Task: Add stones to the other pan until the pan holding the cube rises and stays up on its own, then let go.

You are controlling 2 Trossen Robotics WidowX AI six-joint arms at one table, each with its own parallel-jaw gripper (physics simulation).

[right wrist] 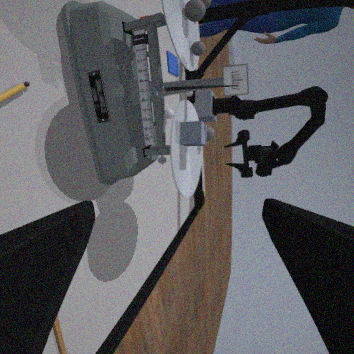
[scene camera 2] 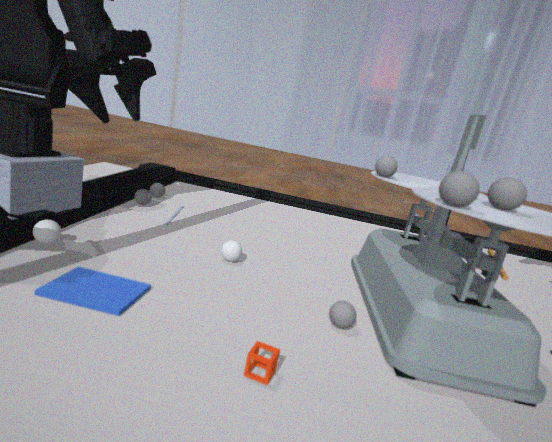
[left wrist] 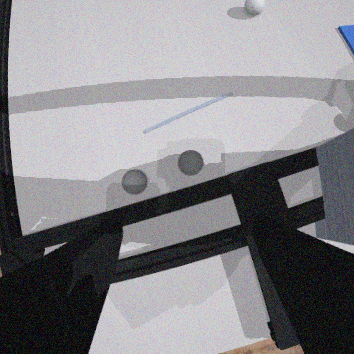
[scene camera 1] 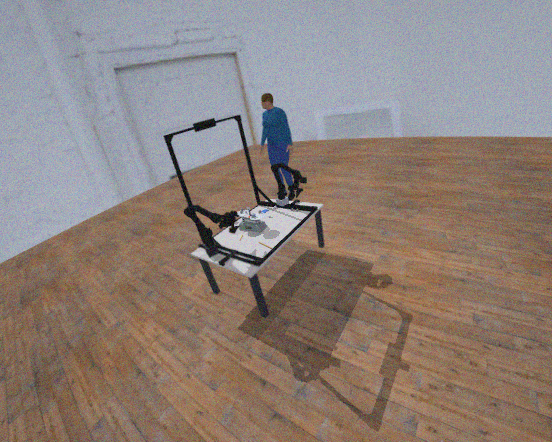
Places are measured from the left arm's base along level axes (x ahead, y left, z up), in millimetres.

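Where they show: left gripper, fingertip midpoint: (right wrist: 224, 154) (scene camera 2: 122, 121) (left wrist: 188, 224) (scene camera 1: 294, 197); right gripper, fingertip midpoint: (right wrist: 179, 208) (scene camera 1: 239, 221); left arm's base, origin of the base link: (right wrist: 213, 105) (scene camera 2: 19, 150) (scene camera 1: 281, 198); right arm's base, origin of the base link: (scene camera 1: 210, 244).
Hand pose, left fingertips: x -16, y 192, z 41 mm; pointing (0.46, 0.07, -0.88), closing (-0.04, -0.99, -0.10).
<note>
Things, the pixels of their centre, and the offset from my left fingertips. "*": a spot on its surface instead.
- grey balance, body centre: (scene camera 2: 448, 223) (right wrist: 165, 88) (scene camera 1: 250, 217) dx +525, dy -82, dz -12 mm
- blue-grey cube, body centre: (scene camera 2: 458, 180) (right wrist: 193, 133) dx +525, dy -11, dz +30 mm
- lower pan, surface spot: (right wrist: 186, 182) * dx +509, dy +60, dz +15 mm
- white stone, body centre: (scene camera 2: 231, 251) (left wrist: 253, 4) (right wrist: 168, 113) dx +283, dy -108, dz -115 mm
- blue pad, body centre: (scene camera 2: 97, 289) (right wrist: 172, 63) dx +226, dy -277, dz -126 mm
- orange hollow cube, body centre: (scene camera 2: 262, 362) dx +409, dy -296, dz -119 mm
- thin blue stick, body centre: (left wrist: 188, 111) dx +124, dy -5, dz -128 mm
- yellow pencil, surface spot: (right wrist: 14, 93) * dx +679, dy -47, dz -123 mm
The grey balance (scene camera 2: 450, 330) (right wrist: 82, 55) stands on the table. A blue-grey cube (right wrist: 192, 133) sits on the lower pan (right wrist: 186, 182) in the right wrist view, with a stone (right wrist: 210, 132) behind it. The other pan holds two grey stones (scene camera 2: 458, 188) (scene camera 2: 507, 193). Which pan is higher is unclear. Two loose stones (left wrist: 134, 181) (left wrist: 190, 162) lie beside the black table rail; a white stone (scene camera 2: 232, 251) and a grey one (scene camera 2: 342, 314) lie nearer the balance. My left gripper (scene camera 2: 121, 120) (left wrist: 188, 224) is open and empty above the rail. My right gripper (right wrist: 179, 208) is open and empty beside the balance.
A blue pad (scene camera 2: 92, 290), an orange hollow cube (scene camera 2: 262, 362) and a thin blue stick (left wrist: 187, 114) lie on the table. A yellow pencil (right wrist: 14, 93) lies beside the balance. A black frame (scene camera 1: 247, 160) rises over the table; a person (scene camera 1: 276, 127) stands behind it.
</note>
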